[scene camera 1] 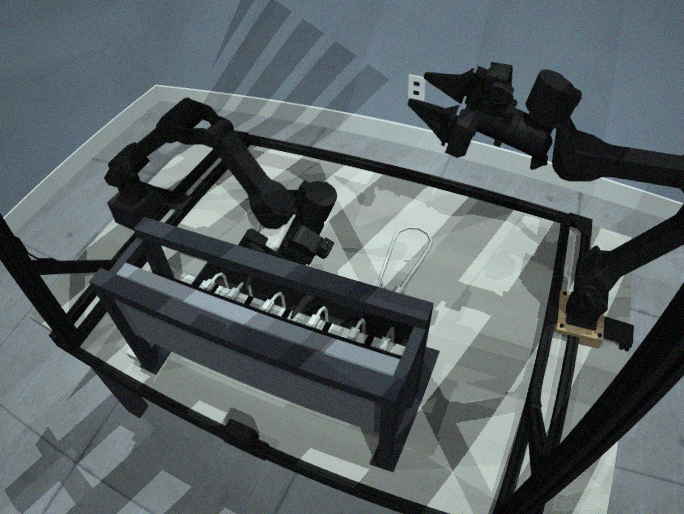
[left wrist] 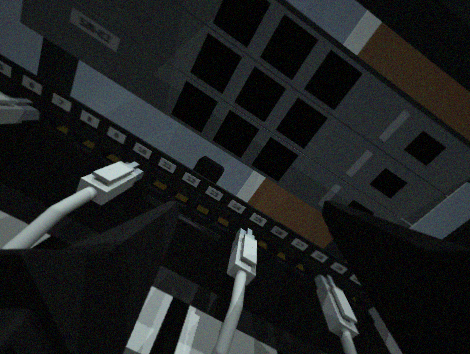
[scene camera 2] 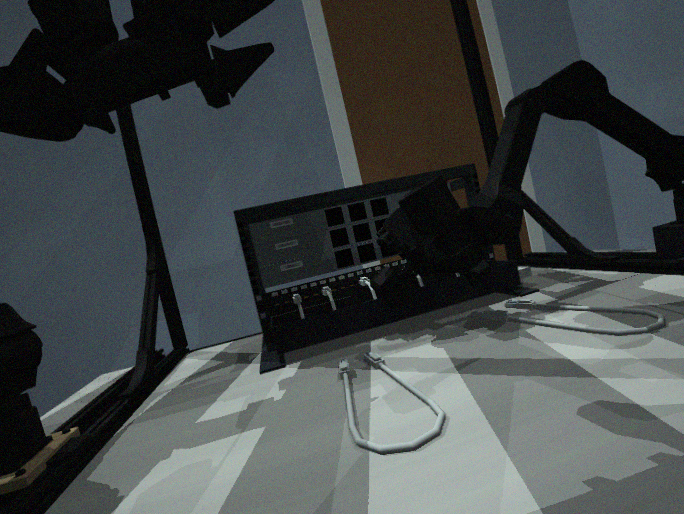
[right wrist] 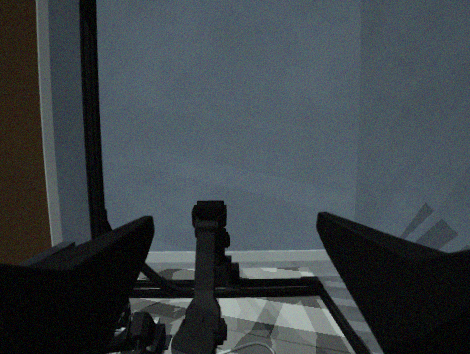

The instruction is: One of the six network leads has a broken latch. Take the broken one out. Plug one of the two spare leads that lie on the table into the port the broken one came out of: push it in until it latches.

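Places are measured from the left arm's base along level axes (x ahead, y left, z up), in centimetres.
Pixels of known places: left gripper, fingertip midpoint: [scene camera 1: 268, 304] [left wrist: 250, 207] [scene camera 2: 398, 258]; right gripper, fingertip midpoint: [scene camera 1: 416, 87] [scene camera 2: 273, 22] [right wrist: 236, 222]; left arm's base, link origin: [scene camera 1: 132, 194] [right wrist: 217, 260]; right arm's base, link origin: [scene camera 1: 581, 314] [scene camera 2: 4, 462].
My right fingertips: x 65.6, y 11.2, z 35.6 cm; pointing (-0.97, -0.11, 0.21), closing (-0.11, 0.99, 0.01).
Ahead of a thing's pixels: the offset from my right fingertips to its middle. "spot": to the spot under its first point.
The rack @(dx -10.8, dy -28.9, dz -29.2 cm) [scene camera 1: 287, 269] [scene camera 2: 353, 193] holds a row of white network leads. In the left wrist view, three white plugs @(spot: dx -7.4, dy -22.8, dz -32.9 cm) [left wrist: 112, 180] @(spot: dx -15.3, dy -23.4, dz -32.9 cm) [left wrist: 243, 257] @(spot: dx -22.3, dy -24.5, dz -32.9 cm) [left wrist: 340, 307] show at the port row, and part of another is at the left edge. My left gripper [left wrist: 250, 207] is open at the port row, with the middle plug between its spread fingers, not gripped. Its fingertips are hidden in scene camera 1. Which latch is broken I cannot tell. One spare lead @(spot: dx +1.6, dy +9.8, dz -41.8 cm) [scene camera 1: 430, 243] [scene camera 2: 349, 406] lies looped on the table; the other spare lead [scene camera 2: 616, 331] lies farther right in scene camera 2. My right gripper [scene camera 1: 417, 88] [right wrist: 236, 222] is open and empty, high above the table.
A black frame [scene camera 1: 409, 175] surrounds the work area. The rack's upper beam runs close in front of the left gripper in scene camera 1. White number labels @(spot: dx -10.2, dy -26.0, dz -32.0 cm) [left wrist: 191, 179] line the ports. The neighbouring leads hang close to the left fingers.
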